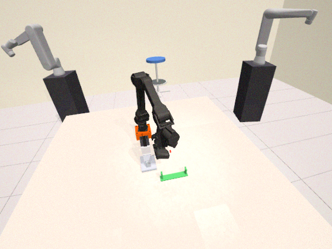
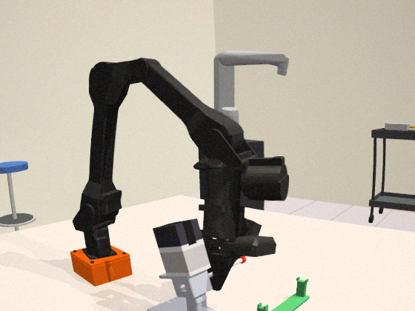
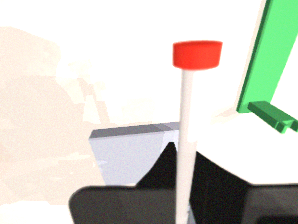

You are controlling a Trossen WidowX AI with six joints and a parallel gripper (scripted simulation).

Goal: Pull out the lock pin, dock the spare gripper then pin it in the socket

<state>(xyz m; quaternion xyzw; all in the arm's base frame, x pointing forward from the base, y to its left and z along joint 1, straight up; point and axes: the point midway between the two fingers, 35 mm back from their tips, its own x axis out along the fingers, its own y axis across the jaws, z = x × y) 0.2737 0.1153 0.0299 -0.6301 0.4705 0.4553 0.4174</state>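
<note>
Right now my gripper tip is 10 mm past the grey mount and 50 mm to the left of it. From my gripper tip the other things lie so: green cradle (80 mm ahead, 80 mm to the left, 20 mm below); then spare gripper (10 mm behind, 50 mm to the right, 80 mm above).
</note>
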